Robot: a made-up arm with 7 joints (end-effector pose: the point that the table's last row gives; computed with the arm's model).
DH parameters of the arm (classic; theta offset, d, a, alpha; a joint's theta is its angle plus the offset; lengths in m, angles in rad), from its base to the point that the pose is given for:
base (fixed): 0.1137 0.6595 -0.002 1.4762
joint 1: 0 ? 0.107 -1.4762
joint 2: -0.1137 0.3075 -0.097 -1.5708
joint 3: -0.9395 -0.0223 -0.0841 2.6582
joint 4: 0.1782 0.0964 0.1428 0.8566
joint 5: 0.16 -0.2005 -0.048 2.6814
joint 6: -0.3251 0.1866 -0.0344 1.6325
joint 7: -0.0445 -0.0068 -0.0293 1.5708
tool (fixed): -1.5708 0.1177 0 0
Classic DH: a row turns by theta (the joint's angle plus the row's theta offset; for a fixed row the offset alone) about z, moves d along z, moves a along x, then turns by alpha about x.
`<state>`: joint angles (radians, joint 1 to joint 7).
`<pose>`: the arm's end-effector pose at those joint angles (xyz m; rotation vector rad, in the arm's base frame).
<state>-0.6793 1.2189 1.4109 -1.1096 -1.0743 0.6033 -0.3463</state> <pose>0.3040 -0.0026 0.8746 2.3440 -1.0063 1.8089</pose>
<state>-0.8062 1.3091 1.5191 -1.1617 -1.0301 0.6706 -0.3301</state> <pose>0.2956 -0.0069 0.8123 2.5320 -0.7192 1.6007</pose>
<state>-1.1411 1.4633 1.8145 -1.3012 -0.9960 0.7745 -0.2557</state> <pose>0.2371 -0.0563 0.6738 2.7627 0.0075 1.0152</pose>
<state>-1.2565 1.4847 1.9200 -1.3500 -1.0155 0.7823 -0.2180</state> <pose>0.2105 -0.0850 0.6369 2.7534 0.2457 0.8153</pose>
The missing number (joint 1, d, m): 0.1448
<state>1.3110 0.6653 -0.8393 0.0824 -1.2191 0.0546 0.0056</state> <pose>-0.1694 -0.2468 0.5500 0.7154 -0.6750 1.0035</pose>
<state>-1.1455 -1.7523 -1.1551 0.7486 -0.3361 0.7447 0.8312</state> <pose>0.2476 -0.0884 0.4486 -1.3115 -0.1025 -1.0786</pose>
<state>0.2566 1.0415 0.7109 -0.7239 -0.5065 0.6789 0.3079</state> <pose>-0.1023 -0.1382 1.0643 -0.2493 1.6468 -0.9526</pose>
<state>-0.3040 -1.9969 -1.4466 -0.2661 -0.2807 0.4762 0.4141</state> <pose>0.3739 -0.0391 0.8020 0.0553 -1.1527 -1.4167</pose>
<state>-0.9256 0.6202 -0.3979 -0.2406 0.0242 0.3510 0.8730</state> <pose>0.2502 -0.0631 0.9990 0.8710 1.2016 0.0044</pose>
